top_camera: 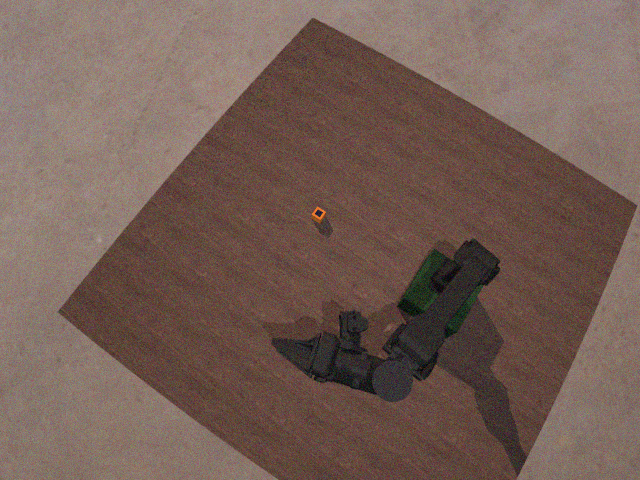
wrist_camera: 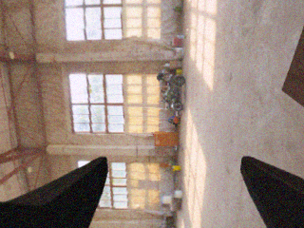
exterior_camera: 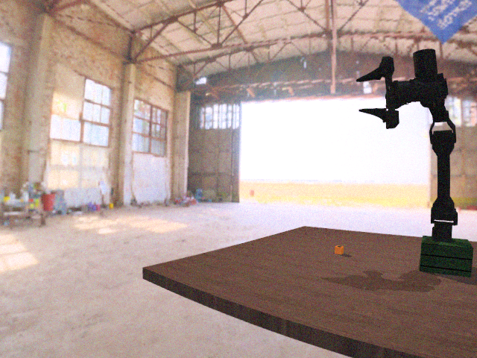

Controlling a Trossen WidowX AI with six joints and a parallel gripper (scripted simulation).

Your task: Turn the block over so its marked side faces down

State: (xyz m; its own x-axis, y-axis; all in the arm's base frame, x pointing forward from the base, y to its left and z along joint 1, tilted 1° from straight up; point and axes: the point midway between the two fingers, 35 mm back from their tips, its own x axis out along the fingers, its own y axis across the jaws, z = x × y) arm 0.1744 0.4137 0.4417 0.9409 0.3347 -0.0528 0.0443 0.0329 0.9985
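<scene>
Right now my gripper tip is 52 cm above the orange block, 41 cm to the left of it and 20 cm short of it.
</scene>
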